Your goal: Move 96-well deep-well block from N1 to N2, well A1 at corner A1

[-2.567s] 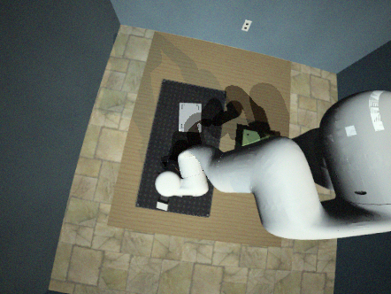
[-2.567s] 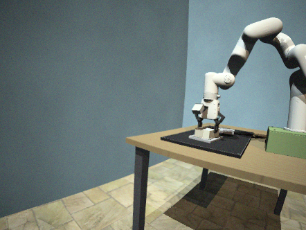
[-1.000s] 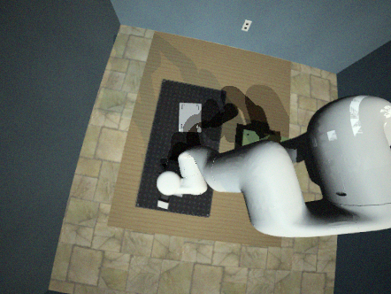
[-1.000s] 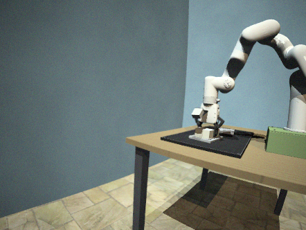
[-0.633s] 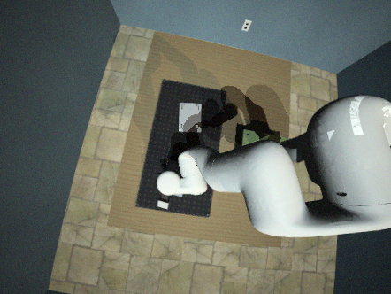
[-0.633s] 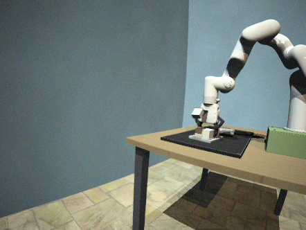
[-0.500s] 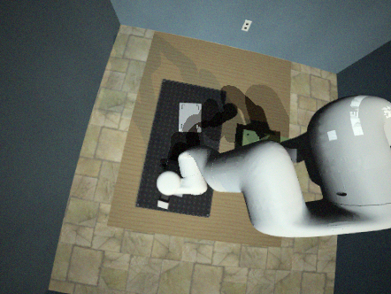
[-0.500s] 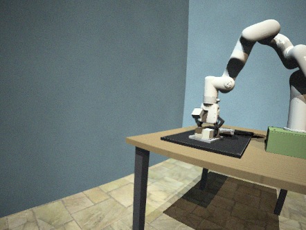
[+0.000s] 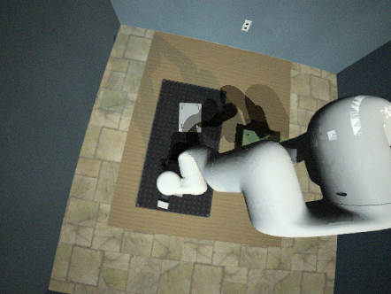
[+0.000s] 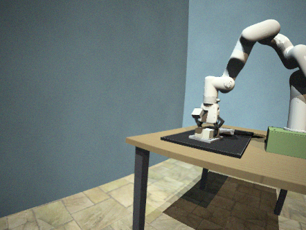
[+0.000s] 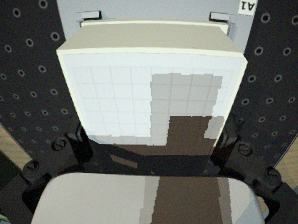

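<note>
My hand is right at the 96-well deep-well block.
</note>
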